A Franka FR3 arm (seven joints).
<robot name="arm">
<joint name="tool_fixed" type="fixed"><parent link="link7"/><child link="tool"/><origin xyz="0 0 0.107" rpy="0 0 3.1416"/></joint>
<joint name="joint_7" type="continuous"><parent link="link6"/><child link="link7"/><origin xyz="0 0.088 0" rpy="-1.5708 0 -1.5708"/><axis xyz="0 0 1"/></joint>
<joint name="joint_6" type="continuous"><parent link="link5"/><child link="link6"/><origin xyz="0 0 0" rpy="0 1.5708 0"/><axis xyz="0 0 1"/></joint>
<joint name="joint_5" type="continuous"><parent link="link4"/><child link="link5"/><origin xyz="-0.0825 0.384 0" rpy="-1.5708 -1.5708 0"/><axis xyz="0 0 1"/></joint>
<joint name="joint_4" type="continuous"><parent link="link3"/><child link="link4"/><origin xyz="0.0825 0 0" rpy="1.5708 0 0"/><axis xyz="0 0 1"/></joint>
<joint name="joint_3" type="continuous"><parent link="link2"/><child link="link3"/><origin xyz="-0.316 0 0" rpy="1.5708 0 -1.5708"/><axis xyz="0 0 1"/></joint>
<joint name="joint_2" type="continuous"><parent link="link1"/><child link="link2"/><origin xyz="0 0 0" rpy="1.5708 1.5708 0"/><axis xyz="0 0 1"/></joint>
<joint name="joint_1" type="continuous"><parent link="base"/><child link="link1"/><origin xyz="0 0 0.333" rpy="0 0 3.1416"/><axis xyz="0 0 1"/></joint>
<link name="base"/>
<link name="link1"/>
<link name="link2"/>
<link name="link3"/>
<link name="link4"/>
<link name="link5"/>
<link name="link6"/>
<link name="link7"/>
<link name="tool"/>
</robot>
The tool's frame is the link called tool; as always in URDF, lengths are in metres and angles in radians. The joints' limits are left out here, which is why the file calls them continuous.
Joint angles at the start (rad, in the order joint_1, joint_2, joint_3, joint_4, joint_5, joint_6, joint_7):
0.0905, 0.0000, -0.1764, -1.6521, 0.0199, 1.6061, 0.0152
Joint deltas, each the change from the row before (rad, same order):
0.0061, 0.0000, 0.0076, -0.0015, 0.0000, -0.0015, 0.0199
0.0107, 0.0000, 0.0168, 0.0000, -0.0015, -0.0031, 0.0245
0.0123, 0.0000, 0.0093, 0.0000, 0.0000, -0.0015, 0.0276
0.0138, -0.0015, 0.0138, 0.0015, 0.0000, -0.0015, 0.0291
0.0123, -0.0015, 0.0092, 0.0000, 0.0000, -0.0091, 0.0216
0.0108, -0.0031, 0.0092, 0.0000, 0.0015, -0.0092, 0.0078
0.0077, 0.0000, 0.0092, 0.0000, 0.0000, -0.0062, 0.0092
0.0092, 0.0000, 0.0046, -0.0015, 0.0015, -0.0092, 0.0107
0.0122, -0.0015, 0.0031, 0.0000, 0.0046, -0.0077, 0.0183
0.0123, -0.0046, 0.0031, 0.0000, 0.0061, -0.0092, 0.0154
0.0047, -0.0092, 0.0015, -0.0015, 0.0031, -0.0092, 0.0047
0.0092, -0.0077, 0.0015, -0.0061, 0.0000, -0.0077, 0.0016
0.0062, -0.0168, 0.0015, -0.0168, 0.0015, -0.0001, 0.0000
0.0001, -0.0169, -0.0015, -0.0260, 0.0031, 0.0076, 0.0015
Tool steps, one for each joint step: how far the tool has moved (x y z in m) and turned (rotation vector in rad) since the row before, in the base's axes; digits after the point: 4 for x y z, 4 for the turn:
0.0003, 0.0076, -0.0008, -0.0007, 0.0035, -0.0061
0.0005, 0.0151, -0.0003, -0.0025, 0.0037, 0.0032
0.0002, 0.0120, -0.0001, -0.0014, 0.0021, -0.0059
-0.0004, 0.0152, 0.0014, -0.0014, -0.0009, -0.0014
-0.0016, 0.0118, 0.0001, -0.0012, 0.0080, 0.0001
-0.0023, 0.0110, 0.0010, 0.0011, 0.0063, 0.0123
-0.0012, 0.0093, -0.0005, -0.0010, 0.0063, 0.0079
-0.0017, 0.0077, -0.0014, -0.0001, 0.0109, 0.0032
-0.0020, 0.0087, 0.0002, 0.0026, 0.0069, -0.0031
-0.0032, 0.0087, 0.0018, 0.0046, 0.0056, -0.0001
-0.0039, 0.0031, 0.0036, 0.0033, 0.0021, 0.0016
-0.0039, 0.0052, 0.0007, -0.0002, 0.0062, 0.0094
-0.0058, 0.0032, 0.0012, 0.0029, 0.0005, 0.0077
-0.0049, -0.0014, -0.0026, 0.0042, 0.0022, -0.0033

